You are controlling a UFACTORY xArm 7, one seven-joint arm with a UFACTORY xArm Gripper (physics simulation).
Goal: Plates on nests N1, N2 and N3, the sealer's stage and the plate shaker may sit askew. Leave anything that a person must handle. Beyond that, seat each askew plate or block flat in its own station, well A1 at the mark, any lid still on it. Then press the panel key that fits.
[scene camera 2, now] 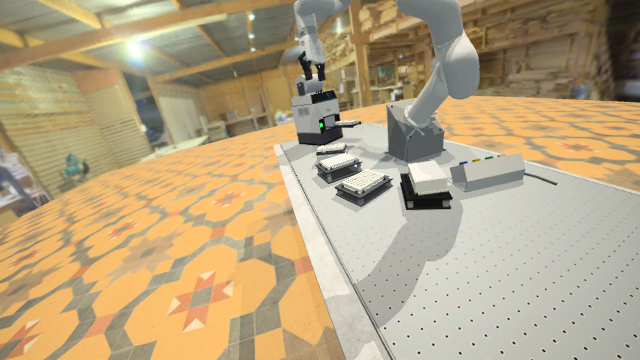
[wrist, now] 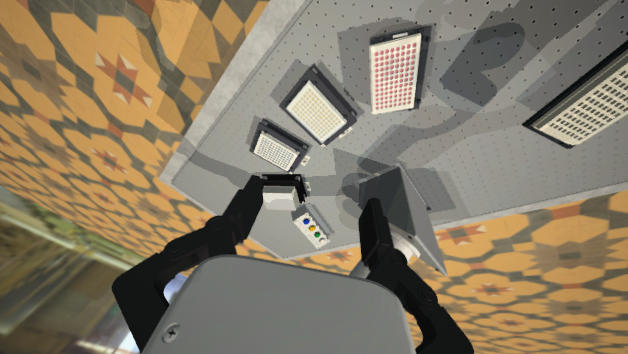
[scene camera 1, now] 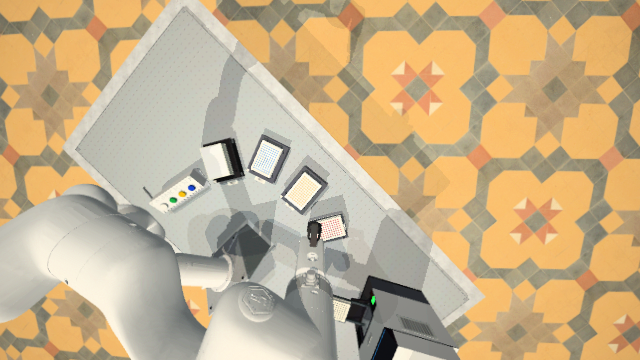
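My gripper [scene camera 1: 314, 227] [scene camera 2: 315, 78] [wrist: 313, 199] is open and empty, high above the table. The red-well plate [scene camera 1: 332, 227] [scene camera 2: 332, 148] [wrist: 396, 75] sits unevenly on its dark nest, partly hidden by the gripper in the first scene view. The yellow-well plate [scene camera 1: 304, 189] [scene camera 2: 339, 162] [wrist: 316, 111] and blue-well plate [scene camera 1: 267, 157] [scene camera 2: 366, 181] [wrist: 275, 151] lie on their nests; slight tilt is hard to tell. A white block [scene camera 1: 215, 161] [scene camera 2: 428, 177] [wrist: 280, 196] leans off-centre on a black station [scene camera 1: 235, 156] [scene camera 2: 427, 204]. A pale plate [scene camera 1: 341, 309] [wrist: 590, 110] lies on the sealer's stage. Well marks are unreadable.
The sealer [scene camera 1: 415, 310] [scene camera 2: 316, 117], with a green light, stands at one table end. The key panel [scene camera 1: 177, 194] [scene camera 2: 487, 172] [wrist: 311, 230] has blue, yellow, green and white keys and stands near the black station. The grey arm base [scene camera 2: 415, 137] [wrist: 400, 200] stands behind the nests.
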